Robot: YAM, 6 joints.
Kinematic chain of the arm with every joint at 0, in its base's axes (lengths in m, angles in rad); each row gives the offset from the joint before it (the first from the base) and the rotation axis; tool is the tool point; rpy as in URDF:
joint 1: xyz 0 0 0.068 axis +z
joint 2: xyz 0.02 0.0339 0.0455 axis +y
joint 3: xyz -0.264 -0.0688 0 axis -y
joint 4: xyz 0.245 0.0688 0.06 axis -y
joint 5: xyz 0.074 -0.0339 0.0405 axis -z
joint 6: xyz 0.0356 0 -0.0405 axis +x
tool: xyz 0 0 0 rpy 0 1.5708 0
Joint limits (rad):
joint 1: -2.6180..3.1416
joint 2: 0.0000..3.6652
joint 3: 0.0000..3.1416
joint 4: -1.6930..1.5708
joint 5: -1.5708..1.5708
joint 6: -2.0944..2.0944
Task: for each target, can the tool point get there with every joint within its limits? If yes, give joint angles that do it. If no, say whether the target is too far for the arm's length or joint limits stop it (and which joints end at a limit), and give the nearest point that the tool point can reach.
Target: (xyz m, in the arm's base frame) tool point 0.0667 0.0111 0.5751
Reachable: yes | joints 0.6131 0.8324 1.4123 0.4741 0.9682 1.5147
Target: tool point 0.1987 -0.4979 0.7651
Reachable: no: too far | nearest point 0.1514 -0.3795 0.6041 | short by 0.205 m
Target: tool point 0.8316 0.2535 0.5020
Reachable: no: too far | nearest point 0.5635 0.1718 0.3738 | short by 0.308 m
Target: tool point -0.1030 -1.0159 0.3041
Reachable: no: too far | nearest point -0.0640 -0.6316 0.2306 | short by 0.393 m
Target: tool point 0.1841 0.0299 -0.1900
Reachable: yes | joints -0.0092 3.0667 0.8620 0.6047 -1.0938 0.2030
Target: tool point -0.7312 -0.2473 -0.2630
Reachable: no: too far | nearest point -0.5052 -0.2696 -0.1687 | short by 0.246 m
